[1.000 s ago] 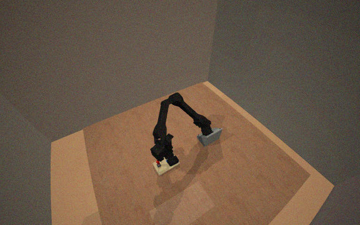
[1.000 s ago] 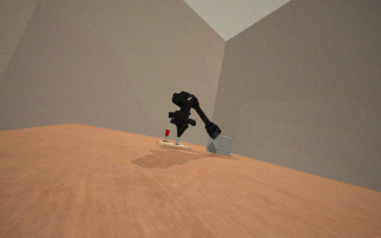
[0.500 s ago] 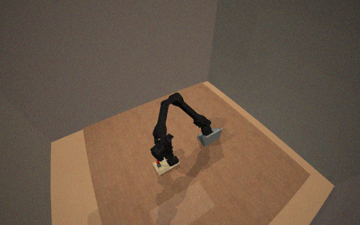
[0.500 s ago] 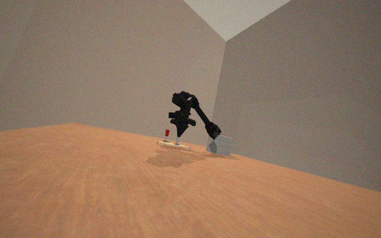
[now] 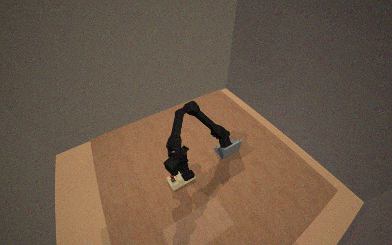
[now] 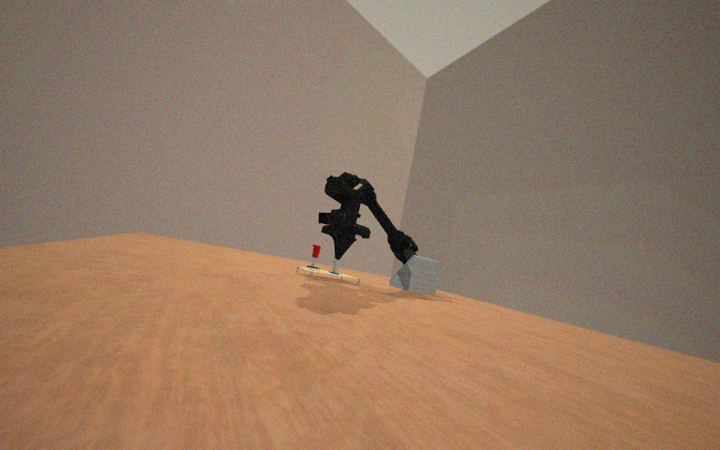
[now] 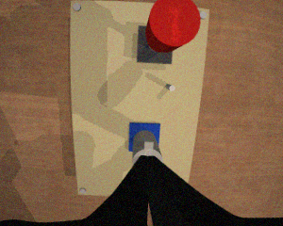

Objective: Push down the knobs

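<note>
Now: the grey knob 10 mm below my gripper tip. Also, from my gripper tip: red knob 70 mm ahead, 10 mm above.
</note>
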